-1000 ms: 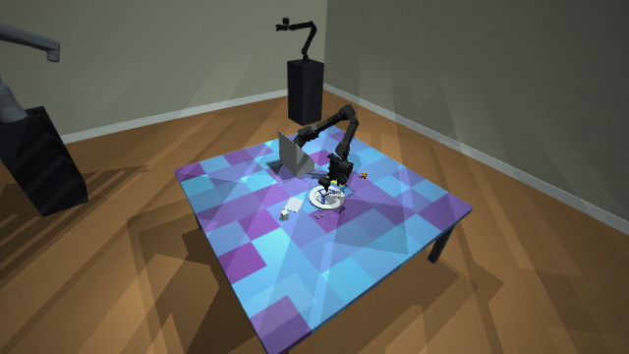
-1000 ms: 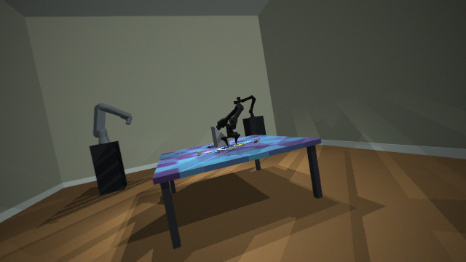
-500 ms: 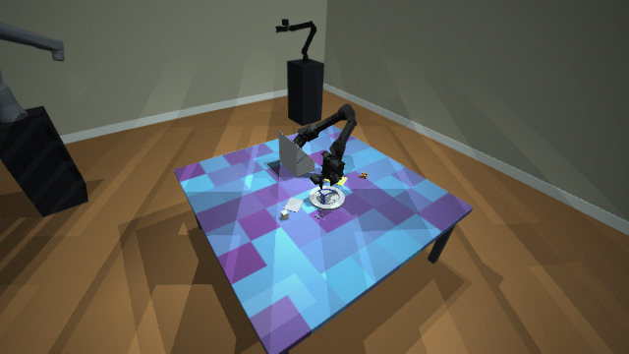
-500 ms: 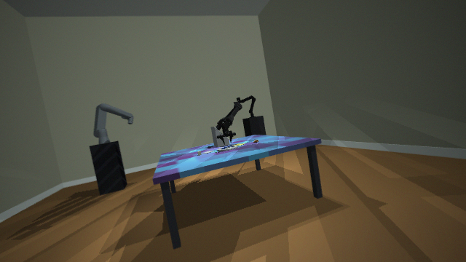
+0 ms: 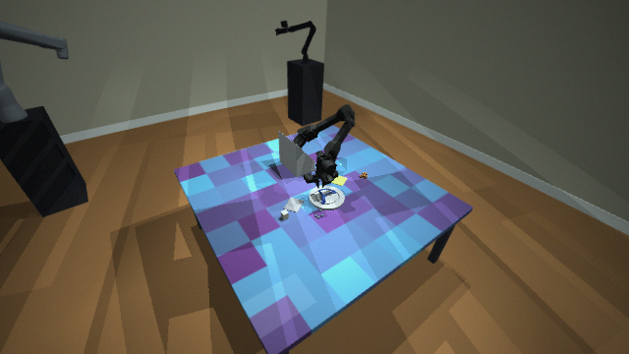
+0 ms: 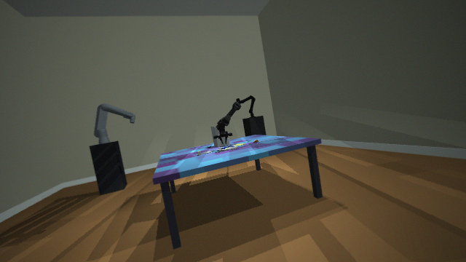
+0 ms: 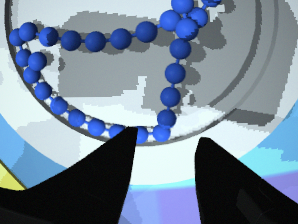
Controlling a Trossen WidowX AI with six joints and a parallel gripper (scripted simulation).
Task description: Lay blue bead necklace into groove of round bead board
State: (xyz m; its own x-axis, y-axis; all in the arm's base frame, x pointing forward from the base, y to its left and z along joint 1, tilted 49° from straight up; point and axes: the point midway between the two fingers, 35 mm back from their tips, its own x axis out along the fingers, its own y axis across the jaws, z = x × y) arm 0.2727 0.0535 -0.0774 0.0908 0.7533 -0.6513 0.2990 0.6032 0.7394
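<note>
Now: gripper tip 5 cm short of the round white bead board, 1 cm to the right of it and 3 cm above it. The rest, counted from my gripper tip: cream cube: 4 cm ahead, 27 cm to the right, 3 cm below; then yellow patch: 5 cm behind, 17 cm to the left, 4 cm below; then flat grey square: 1 cm behind, 17 cm to the right, 4 cm below.
</note>
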